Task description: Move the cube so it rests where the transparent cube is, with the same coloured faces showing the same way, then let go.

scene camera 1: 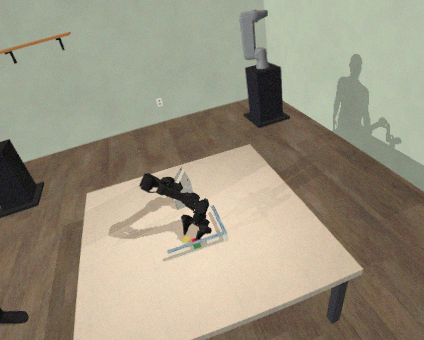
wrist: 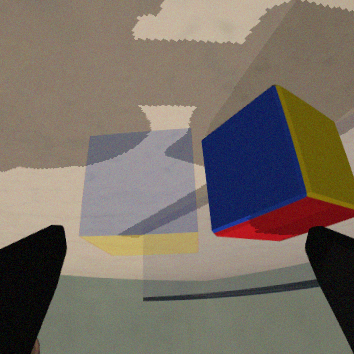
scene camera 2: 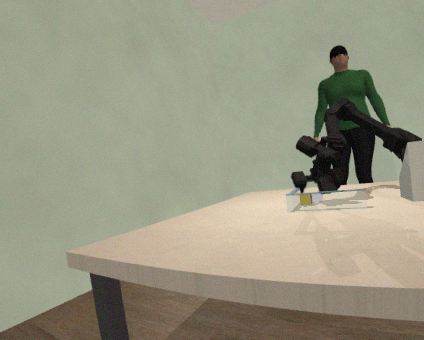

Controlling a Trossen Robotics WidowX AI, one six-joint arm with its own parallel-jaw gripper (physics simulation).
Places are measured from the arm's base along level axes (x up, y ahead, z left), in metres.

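Pixels of known places: gripper, fingertip midpoint: (scene camera 1: 190, 238) (wrist: 190, 239); arm's base, link origin: (scene camera 1: 178, 188) (scene camera 2: 416, 163).
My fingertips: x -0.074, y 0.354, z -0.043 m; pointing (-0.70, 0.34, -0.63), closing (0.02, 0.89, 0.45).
For each thing: its top centre in the pictures, then the offset to it from my fingertips. "spot": a spot on its surface instead. Level surfaces: height alone.
- transparent cube, top centre: (wrist: 146, 246) (scene camera 1: 186, 239) dy -0.008, dx +0.000, dz -0.019 m
- dark rim strip, surface spot: (wrist: 225, 294) spot: dy +0.043, dx +0.019, dz -0.035 m
- table, surface height: dx -0.040 m
The solid cube (scene camera 1: 197, 245) (scene camera 2: 305, 199) (wrist: 255, 160) shows blue, yellow and red faces in the wrist view, at the right and turned relative to the transparent cube. Scene camera 1 shows its green and red faces; scene camera 2 shows a yellow one. The transparent cube (scene camera 1: 186, 239) (scene camera 2: 317, 198) (wrist: 140, 185) is beside it, left in the wrist view, with pale blue and pale yellow faces. My gripper (scene camera 1: 193, 236) (scene camera 2: 315, 191) (wrist: 190, 239) is open and empty, low by both cubes. In the wrist view the solid cube's lower right part is near the right fingertip.
Low clear walls with a blue rim (scene camera 1: 180, 248) (scene camera 2: 350, 190) form a corner around the cubes' area. A dark rim strip (wrist: 225, 294) crosses low in the wrist view. The table (scene camera 1: 280, 250) (scene camera 2: 200, 250) carries the arm's grey base (scene camera 2: 414, 172). A person (scene camera 2: 345, 90) stands behind the table.
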